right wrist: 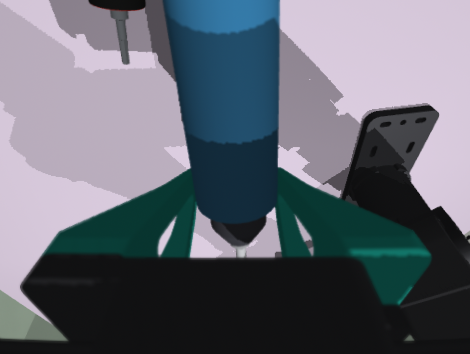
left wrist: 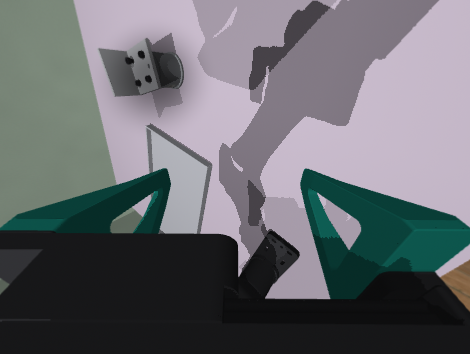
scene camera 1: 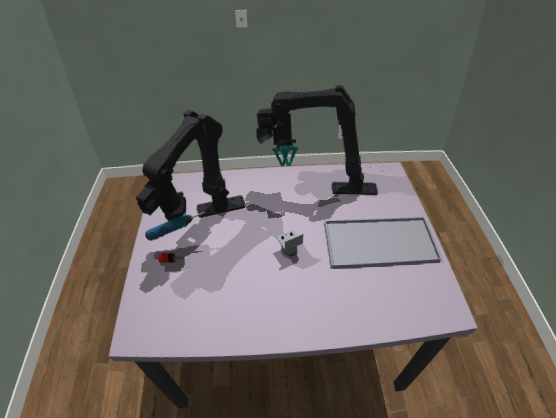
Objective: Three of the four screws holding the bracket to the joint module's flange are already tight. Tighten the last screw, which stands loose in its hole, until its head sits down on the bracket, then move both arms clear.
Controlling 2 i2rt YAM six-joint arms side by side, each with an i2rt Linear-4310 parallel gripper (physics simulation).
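Frame: origin at the left arm's base, x ahead, y left, z up, level; metres.
Seen in the pictures: left gripper, between the fingertips: [left wrist: 235,176] [scene camera 1: 285,165]; right gripper, between the fingertips: [right wrist: 235,178] [scene camera 1: 184,222]; left arm's base, origin of its link: [left wrist: 266,264] [scene camera 1: 354,189]; right arm's base, origin of its link: [right wrist: 374,177] [scene camera 1: 221,206].
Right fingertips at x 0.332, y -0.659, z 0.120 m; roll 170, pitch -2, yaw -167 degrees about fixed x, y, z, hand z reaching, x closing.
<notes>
Pixels of each thing's top centre, then the offset from my right fingertips to it.
- blue screwdriver, centre of its top: [right wrist: 232,184] [scene camera 1: 172,216] 0.010 m ahead, 0.033 m right, 0.037 m up
- joint module, centre of its top: [left wrist: 142,69] [scene camera 1: 289,239] 0.022 m ahead, 0.376 m left, 0.056 m down
- black driver, centre of its top: [scene camera 1: 170,255] 0.084 m ahead, 0.051 m right, 0.086 m down
- shallow grey tray, centre of its top: [left wrist: 171,206] [scene camera 1: 382,239] 0.027 m back, 0.730 m left, 0.104 m down
My right gripper [scene camera 1: 182,218] [right wrist: 235,178] is shut on the handle of a blue screwdriver [scene camera 1: 160,230] [right wrist: 227,85]. It holds the screwdriver above the table, tilted, with its thin shaft pointing right in the scene view. My left gripper [scene camera 1: 285,164] [left wrist: 235,176] is open and empty, high above the back of the table. The light grey bracket [scene camera 1: 297,242] [left wrist: 152,67] sits on the joint module [scene camera 1: 289,251] [left wrist: 173,70] at mid-table. Several dark screw heads show on the bracket; I cannot tell which one is loose.
A red and black driver [scene camera 1: 166,258] [right wrist: 123,42] lies on the table at the left, close to the held screwdriver. A shallow grey tray [scene camera 1: 328,245] [left wrist: 206,192] lies right of the bracket. The arm bases [scene camera 1: 232,203] [scene camera 1: 367,189] stand along the back.
</notes>
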